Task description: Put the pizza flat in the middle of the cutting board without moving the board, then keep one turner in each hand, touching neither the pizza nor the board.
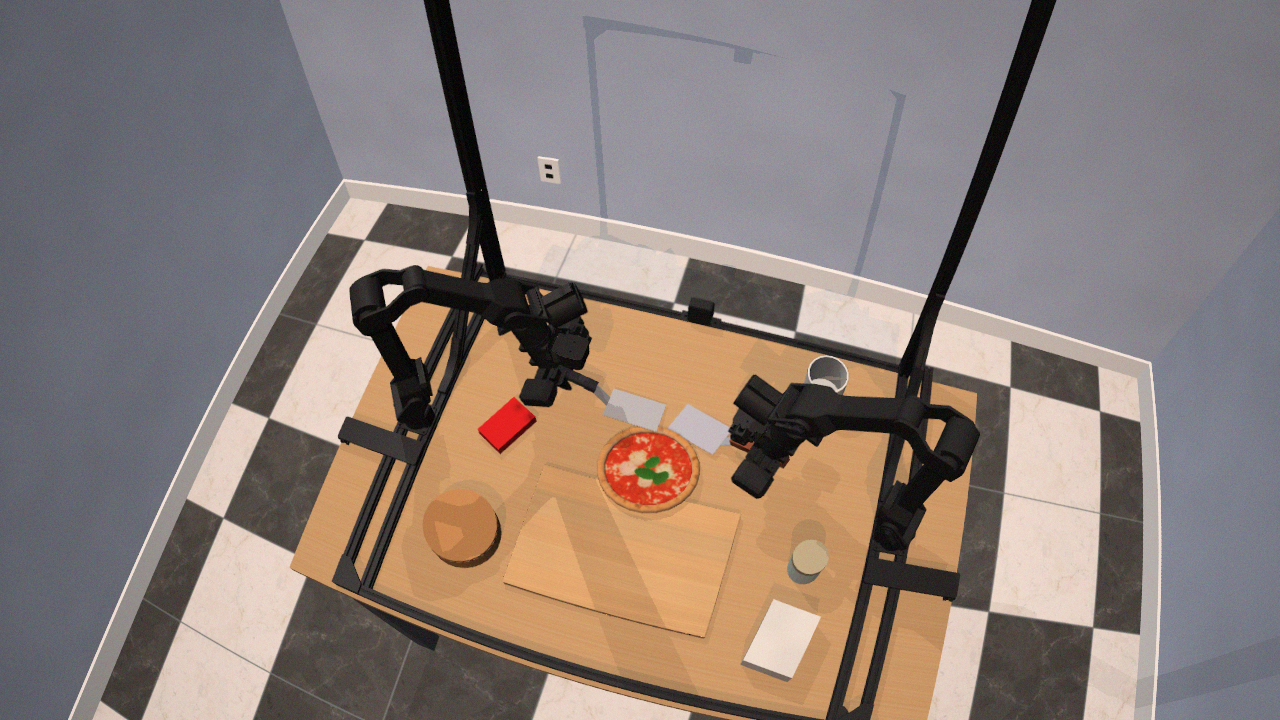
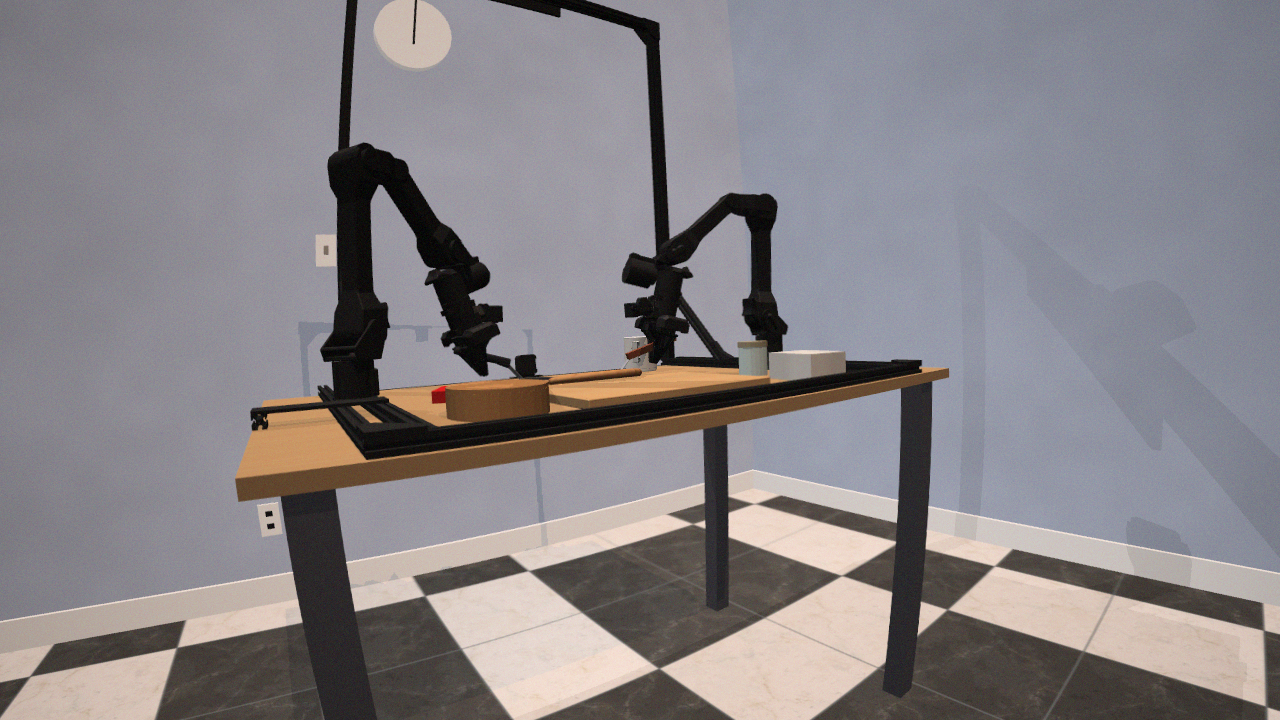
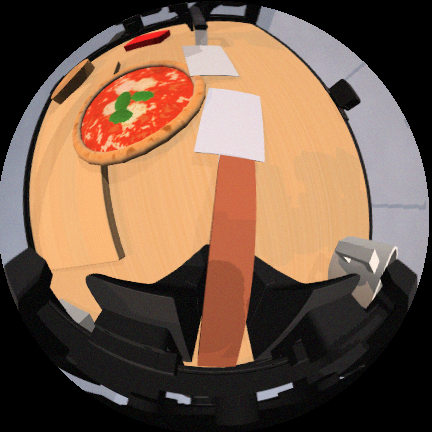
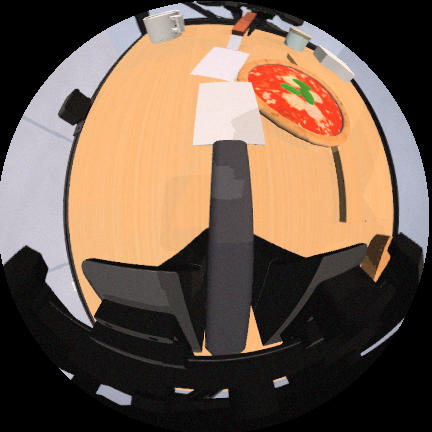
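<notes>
The pizza (image 1: 648, 469) (image 3: 137, 110) (image 4: 300, 100) lies face up across the back edge of the wooden cutting board (image 1: 626, 564) (image 3: 75, 215), mostly behind it. My left gripper (image 1: 747, 436) (image 2: 660, 349) (image 3: 222, 250) is shut on the red-brown handle of one turner (image 3: 236, 200). My right gripper (image 1: 565, 379) (image 2: 484, 365) (image 4: 222, 232) is shut on the dark handle of the other turner (image 4: 230, 185). Both pale blades point inward, low over the table behind the pizza, close to its back rim. Whether either blade touches the rim or table is unclear.
A red box (image 1: 507, 424) (image 3: 147, 40) lies left of the pizza. A round brown pan (image 1: 459, 526) (image 2: 496, 401) is left of the board. A mug (image 1: 827, 374) (image 4: 164, 26) stands at the back right. A jar (image 1: 810, 559) and white box (image 1: 781, 638) are right of the board.
</notes>
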